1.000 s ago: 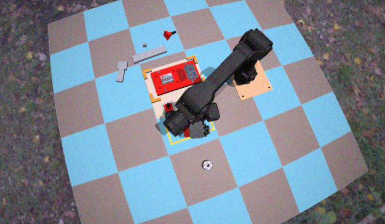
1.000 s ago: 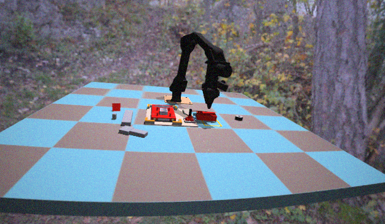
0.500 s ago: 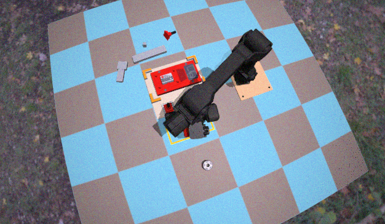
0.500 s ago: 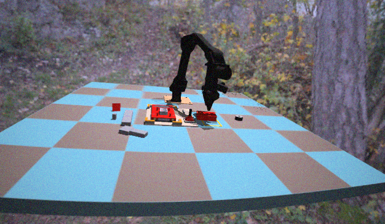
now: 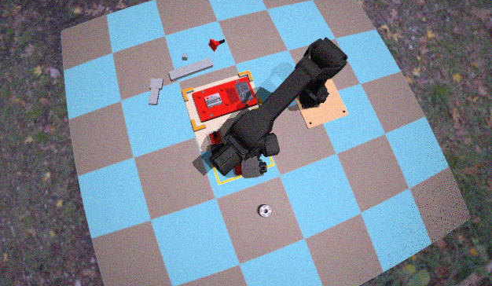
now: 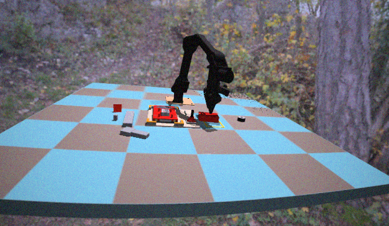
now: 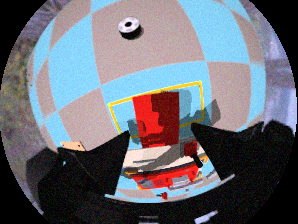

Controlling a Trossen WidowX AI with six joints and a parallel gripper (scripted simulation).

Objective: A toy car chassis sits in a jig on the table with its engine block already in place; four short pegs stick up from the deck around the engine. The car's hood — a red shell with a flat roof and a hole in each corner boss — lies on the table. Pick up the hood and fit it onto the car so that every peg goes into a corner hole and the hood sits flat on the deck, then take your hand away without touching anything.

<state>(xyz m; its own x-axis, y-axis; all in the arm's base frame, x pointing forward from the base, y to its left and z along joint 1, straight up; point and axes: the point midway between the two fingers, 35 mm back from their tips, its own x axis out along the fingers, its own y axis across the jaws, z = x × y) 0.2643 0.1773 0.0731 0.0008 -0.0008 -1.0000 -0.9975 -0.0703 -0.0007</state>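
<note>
Now: the red hood 3 cm below my gripper tip. Also, from my gripper tip: beige jig (19 cm to the right, 4 cm ahead, 3 cm below); then grey engine block (20 cm to the right, 7 cm ahead, 2 cm below).
</note>
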